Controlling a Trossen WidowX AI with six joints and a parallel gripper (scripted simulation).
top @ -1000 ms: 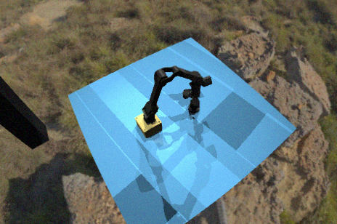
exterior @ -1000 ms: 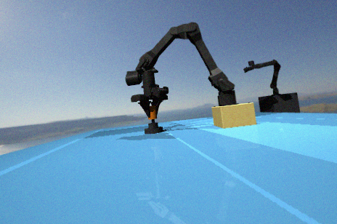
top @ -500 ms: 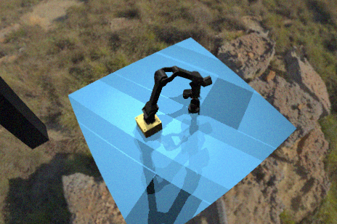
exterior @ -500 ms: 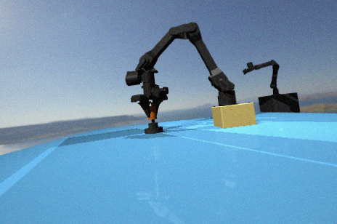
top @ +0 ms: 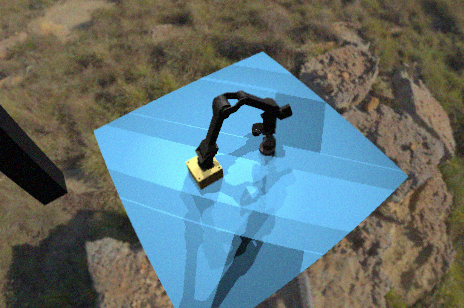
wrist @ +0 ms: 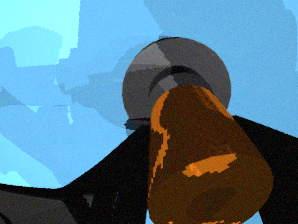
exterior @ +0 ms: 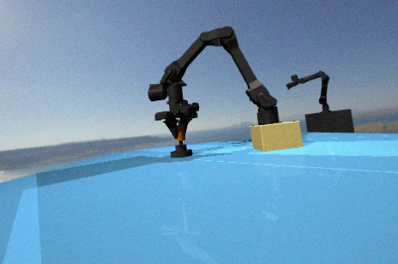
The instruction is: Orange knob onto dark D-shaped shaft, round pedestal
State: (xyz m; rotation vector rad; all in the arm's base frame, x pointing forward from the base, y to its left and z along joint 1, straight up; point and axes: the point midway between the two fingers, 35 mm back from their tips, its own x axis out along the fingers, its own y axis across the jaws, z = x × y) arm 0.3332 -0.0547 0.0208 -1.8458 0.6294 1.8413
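The orange knob is 2 cm above my gripper tip. Round my gripper tip: pedestal 4 cm below.
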